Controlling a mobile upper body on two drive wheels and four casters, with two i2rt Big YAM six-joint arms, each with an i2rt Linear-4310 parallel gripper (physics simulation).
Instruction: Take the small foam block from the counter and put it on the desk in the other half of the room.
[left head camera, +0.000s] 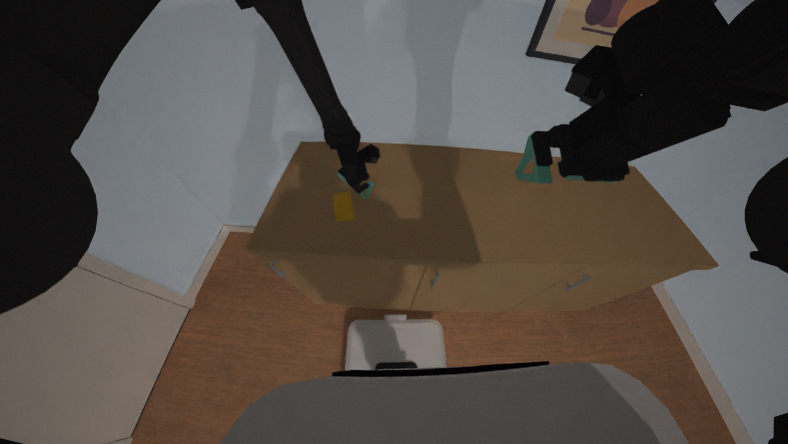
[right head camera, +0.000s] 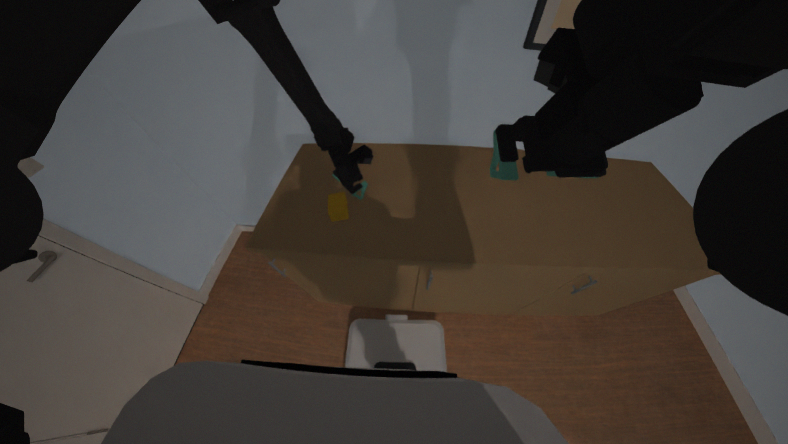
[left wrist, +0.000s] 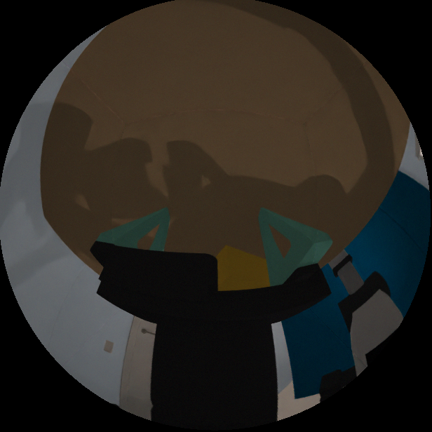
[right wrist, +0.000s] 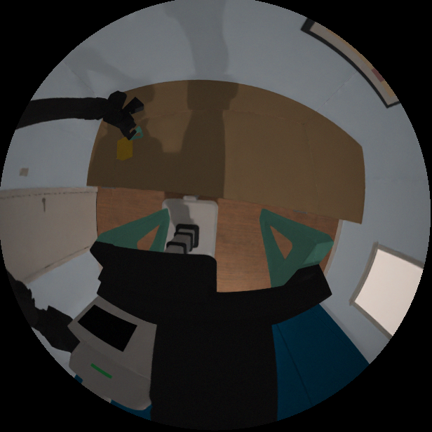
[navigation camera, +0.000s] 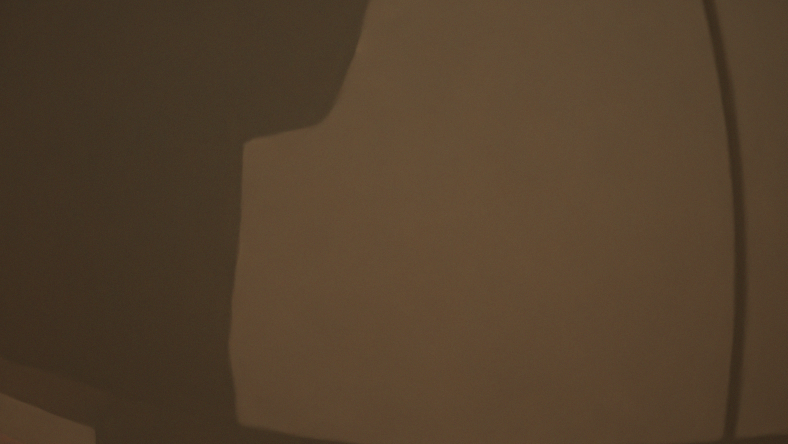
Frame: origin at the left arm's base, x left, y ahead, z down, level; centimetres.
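Seen in the pictures: left gripper, between the fingertips: (left head camera: 358, 191) (right head camera: 354, 192); right gripper, between the fingertips: (left head camera: 541, 175) (right head camera: 519, 172).
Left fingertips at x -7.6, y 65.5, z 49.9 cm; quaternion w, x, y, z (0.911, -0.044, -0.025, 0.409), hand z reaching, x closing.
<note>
Offsets run from my left fingertips to a thing's middle. "spot": to the spot under its first point. Level surfaces: height alone.
The small foam block @(dx +4.3, dy -9.0, dz -2.2 cm) (left head camera: 343, 206) (right head camera: 338, 207) (left wrist: 241, 270) (right wrist: 124, 149) is yellow and lies on the left part of the brown counter @(dz +0.1 cm) (left head camera: 579, 220) (right head camera: 579, 220) (left wrist: 200, 65) (right wrist: 270, 145), in shadow. My left gripper (left head camera: 355, 186) (right head camera: 348, 184) (left wrist: 213, 212) (right wrist: 138, 130) is open and empty, just behind the block in the head views. In the left wrist view the block shows partly, behind the right-hand green finger and the black gripper body. My right gripper (left head camera: 565, 179) (right head camera: 539, 175) (right wrist: 214, 213) is open and empty, over the right part of the counter. The desk cannot be made out.
The counter's cabinet front @(spot: dx -15.8, dy -25.8, dz +68.6 cm) (navigation camera: 468, 220) fills the navigation view. My pale base (left head camera: 397, 347) (right head camera: 397, 347) stands close before it. Walls meet the counter's back, with a framed picture (left head camera: 562, 46) at upper right. A door (right head camera: 110, 330) is at left.
</note>
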